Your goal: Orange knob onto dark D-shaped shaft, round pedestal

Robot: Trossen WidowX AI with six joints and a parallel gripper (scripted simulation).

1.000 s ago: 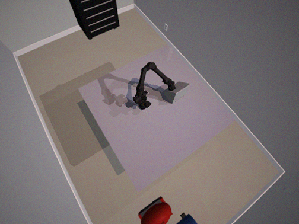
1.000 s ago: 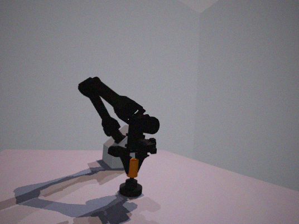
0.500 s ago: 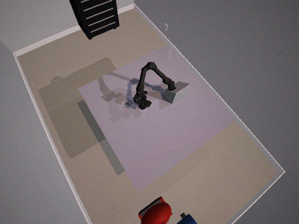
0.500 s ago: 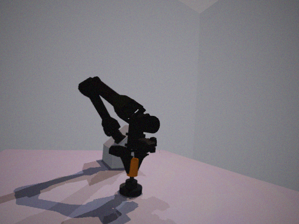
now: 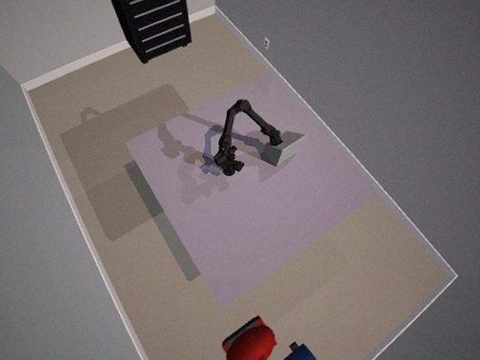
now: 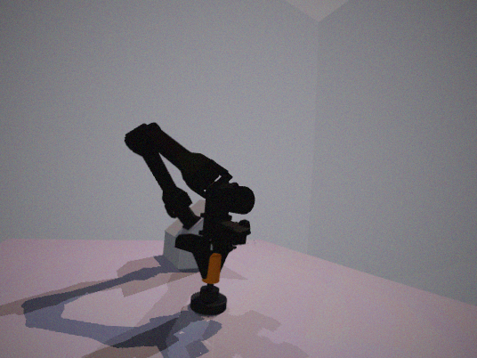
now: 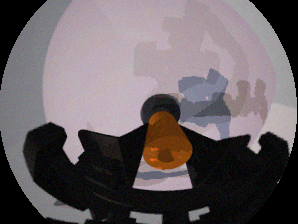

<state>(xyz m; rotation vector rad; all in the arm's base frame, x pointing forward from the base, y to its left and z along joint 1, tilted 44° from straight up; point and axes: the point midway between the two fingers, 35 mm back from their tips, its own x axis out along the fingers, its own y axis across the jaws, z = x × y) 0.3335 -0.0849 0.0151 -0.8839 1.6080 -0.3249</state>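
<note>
Now: the orange knob 2 cm above my gripper tip. Also, from my gripper tip: dark round pedestal: 4 cm below.
</note>
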